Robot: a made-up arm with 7 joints. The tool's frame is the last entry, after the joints. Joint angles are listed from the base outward.
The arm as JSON. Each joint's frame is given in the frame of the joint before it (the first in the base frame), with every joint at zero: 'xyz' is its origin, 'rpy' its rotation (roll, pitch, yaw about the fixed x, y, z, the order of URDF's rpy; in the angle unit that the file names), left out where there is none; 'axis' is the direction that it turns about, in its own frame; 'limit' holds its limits. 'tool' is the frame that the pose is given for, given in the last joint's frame.
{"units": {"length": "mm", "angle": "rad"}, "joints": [
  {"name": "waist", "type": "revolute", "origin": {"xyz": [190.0, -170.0, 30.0], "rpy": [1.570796, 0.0, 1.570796]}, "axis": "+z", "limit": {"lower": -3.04, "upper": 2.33}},
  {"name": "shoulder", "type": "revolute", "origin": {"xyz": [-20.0, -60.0, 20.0], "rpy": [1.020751, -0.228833, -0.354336]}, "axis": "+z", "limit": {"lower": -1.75, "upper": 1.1}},
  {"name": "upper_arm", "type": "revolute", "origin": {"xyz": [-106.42, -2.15, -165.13], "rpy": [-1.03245, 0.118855, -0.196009]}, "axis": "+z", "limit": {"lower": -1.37, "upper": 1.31}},
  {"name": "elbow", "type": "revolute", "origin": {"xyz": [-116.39, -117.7, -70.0]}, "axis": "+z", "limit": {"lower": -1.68, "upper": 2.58}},
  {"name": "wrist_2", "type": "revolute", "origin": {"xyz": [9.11, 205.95, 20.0], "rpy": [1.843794, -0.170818, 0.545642]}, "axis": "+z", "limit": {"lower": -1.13, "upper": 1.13}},
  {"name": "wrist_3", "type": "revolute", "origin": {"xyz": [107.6, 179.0, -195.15], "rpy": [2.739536, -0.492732, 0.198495]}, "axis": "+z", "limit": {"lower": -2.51, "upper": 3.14}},
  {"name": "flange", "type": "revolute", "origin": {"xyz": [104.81, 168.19, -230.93], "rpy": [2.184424, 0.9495, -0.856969]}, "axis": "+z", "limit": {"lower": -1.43, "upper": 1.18}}
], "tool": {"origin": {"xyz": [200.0, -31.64, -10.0], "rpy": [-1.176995, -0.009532, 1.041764]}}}
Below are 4 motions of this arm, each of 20 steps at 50 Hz.
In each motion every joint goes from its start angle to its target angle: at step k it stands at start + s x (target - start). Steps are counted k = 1, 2, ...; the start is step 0. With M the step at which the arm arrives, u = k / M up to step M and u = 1 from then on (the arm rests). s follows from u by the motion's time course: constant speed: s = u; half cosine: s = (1 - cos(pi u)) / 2; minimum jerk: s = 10 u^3 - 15 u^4 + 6 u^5.
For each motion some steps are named. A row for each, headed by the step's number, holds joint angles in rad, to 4 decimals.
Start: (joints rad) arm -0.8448 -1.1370 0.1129 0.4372 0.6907 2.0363 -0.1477
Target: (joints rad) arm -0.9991 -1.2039 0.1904 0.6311 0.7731 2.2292 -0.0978
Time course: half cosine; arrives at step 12
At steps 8, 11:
8: -0.9605 -1.1872 0.1710 0.5826 0.7525 2.1810 -0.1103
11: -0.9965 -1.2028 0.1891 0.6278 0.7717 2.2259 -0.0987

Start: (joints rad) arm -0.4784 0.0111 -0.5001 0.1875 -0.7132 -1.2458 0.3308
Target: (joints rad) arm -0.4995 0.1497 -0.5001 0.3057 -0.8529 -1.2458 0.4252
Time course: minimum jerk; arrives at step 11
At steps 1, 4, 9, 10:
1: -0.4785 0.0120 -0.5001 0.1883 -0.7141 -1.2458 0.3314
4: -0.4838 0.0467 -0.5001 0.2178 -0.7491 -1.2458 0.3550
9: -0.4986 0.1435 -0.5001 0.3004 -0.8466 -1.2458 0.4210
10: -0.4994 0.1488 -0.5001 0.3049 -0.8520 -1.2458 0.4246

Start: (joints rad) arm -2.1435 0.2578 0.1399 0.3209 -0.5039 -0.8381 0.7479
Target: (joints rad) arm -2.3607 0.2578 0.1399 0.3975 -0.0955 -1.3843 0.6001
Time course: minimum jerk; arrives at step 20
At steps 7, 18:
7: -2.1946 0.2578 0.1399 0.3389 -0.4079 -0.9665 0.7131
18: -2.3588 0.2578 0.1399 0.3968 -0.0990 -1.3796 0.6014

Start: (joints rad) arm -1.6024 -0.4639 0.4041 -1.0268 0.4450 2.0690 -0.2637
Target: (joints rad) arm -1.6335 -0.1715 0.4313 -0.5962 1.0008 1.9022 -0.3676
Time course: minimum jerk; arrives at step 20
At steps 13, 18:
13: -1.6262 -0.2403 0.4249 -0.6975 0.8701 1.9414 -0.3432
18: -1.6332 -0.1740 0.4311 -0.5999 0.9960 1.9036 -0.3667

